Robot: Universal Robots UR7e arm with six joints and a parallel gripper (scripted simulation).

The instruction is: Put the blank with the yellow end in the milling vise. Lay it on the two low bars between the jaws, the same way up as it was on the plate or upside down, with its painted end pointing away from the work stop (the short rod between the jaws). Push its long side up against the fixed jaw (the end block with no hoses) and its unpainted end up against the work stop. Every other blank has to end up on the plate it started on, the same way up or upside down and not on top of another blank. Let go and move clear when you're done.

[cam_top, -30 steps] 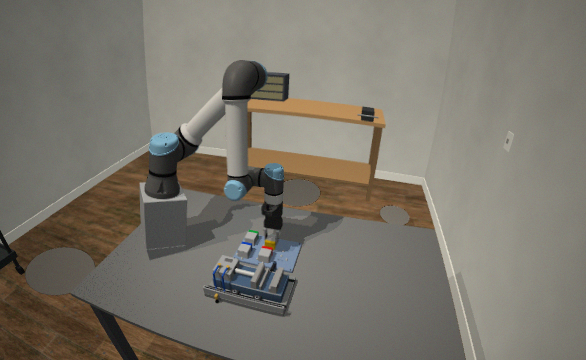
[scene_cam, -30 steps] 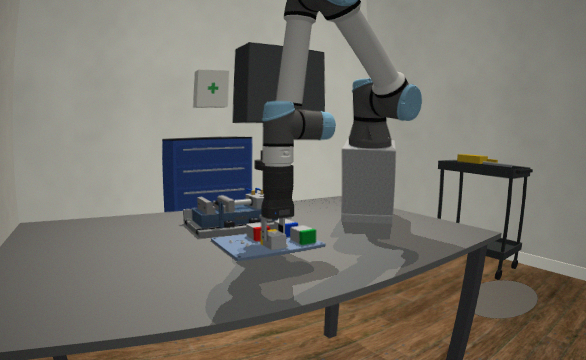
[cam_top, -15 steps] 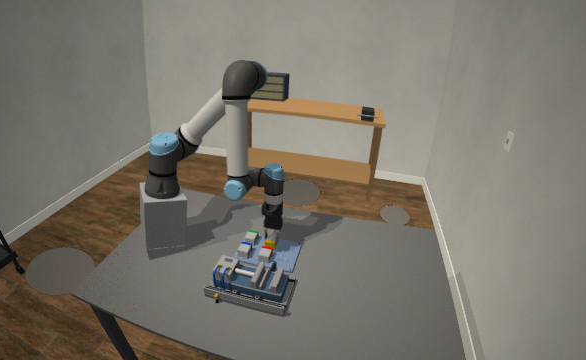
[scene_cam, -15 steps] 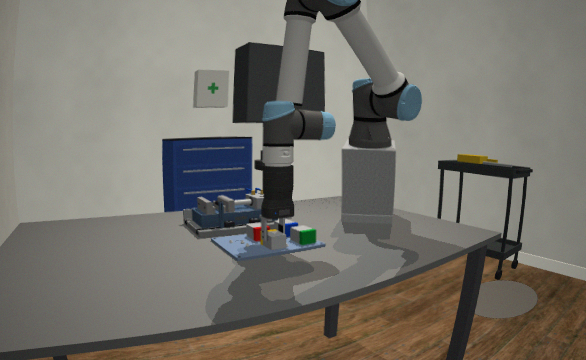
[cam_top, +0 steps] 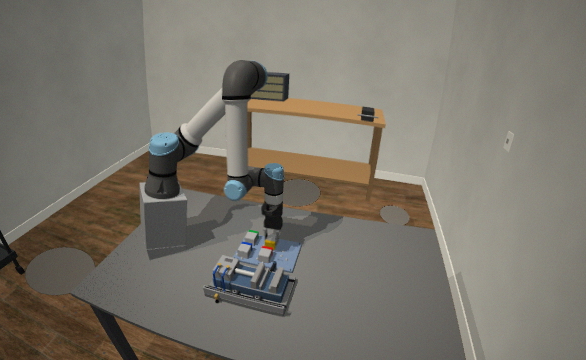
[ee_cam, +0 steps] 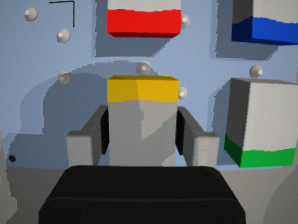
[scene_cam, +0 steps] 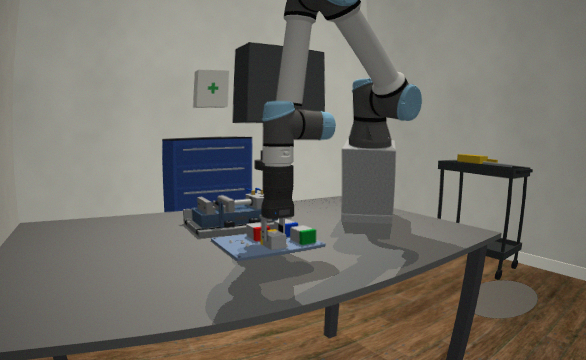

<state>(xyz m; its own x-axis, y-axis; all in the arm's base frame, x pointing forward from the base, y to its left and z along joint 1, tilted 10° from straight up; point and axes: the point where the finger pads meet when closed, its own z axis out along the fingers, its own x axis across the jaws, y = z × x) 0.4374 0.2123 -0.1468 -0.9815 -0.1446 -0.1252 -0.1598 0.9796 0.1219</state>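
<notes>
The yellow-ended blank is 2 cm below my hand. The rest, counted from my hand: light blue plate 4 cm to the right, 4 cm below; then green-ended blank 9 cm behind, 2 cm to the right, 2 cm below; then red-ended blank 9 cm to the right, 2 cm below, 1 cm ahead.
</notes>
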